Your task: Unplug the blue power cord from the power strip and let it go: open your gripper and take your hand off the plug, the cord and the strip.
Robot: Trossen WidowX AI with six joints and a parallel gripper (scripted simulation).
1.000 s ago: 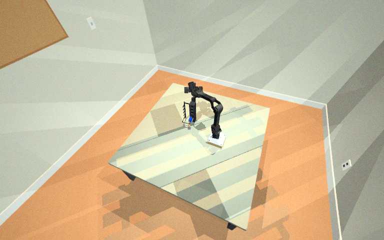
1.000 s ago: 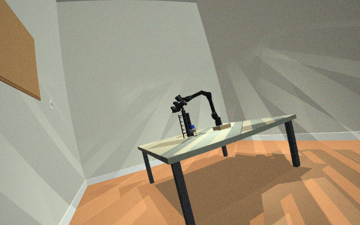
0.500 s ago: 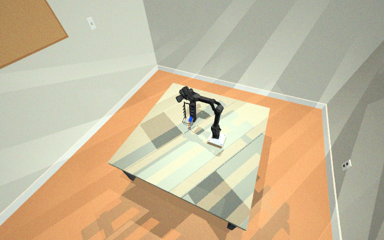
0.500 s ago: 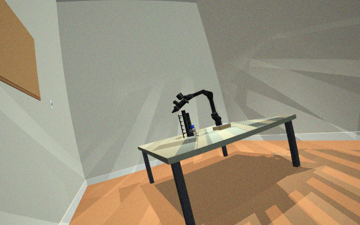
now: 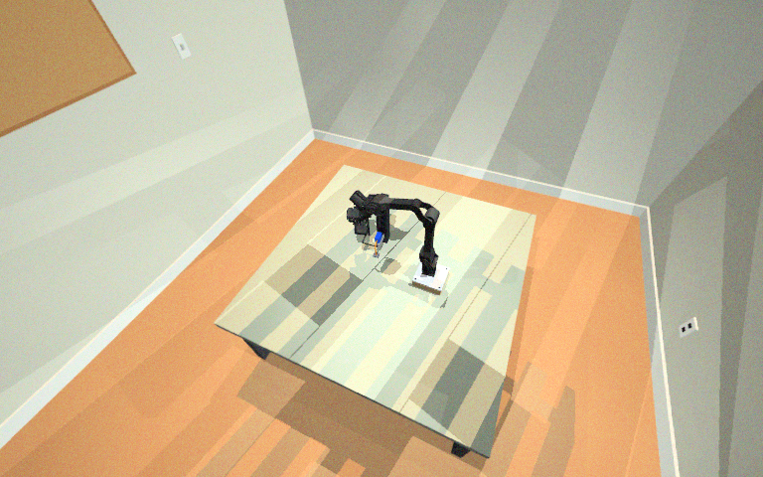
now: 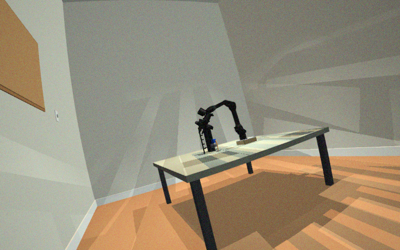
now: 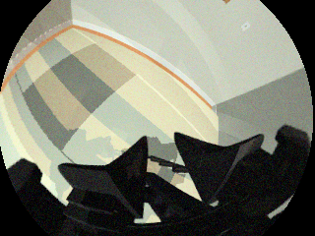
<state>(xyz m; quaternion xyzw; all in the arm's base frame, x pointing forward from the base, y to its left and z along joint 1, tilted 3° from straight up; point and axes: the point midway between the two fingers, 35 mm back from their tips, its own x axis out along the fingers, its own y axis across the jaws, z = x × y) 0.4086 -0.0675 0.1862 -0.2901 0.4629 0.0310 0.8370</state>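
Right now the blue plug is 120 mm behind my gripper tip, 90 mm below it and 30 mm to the right of it.
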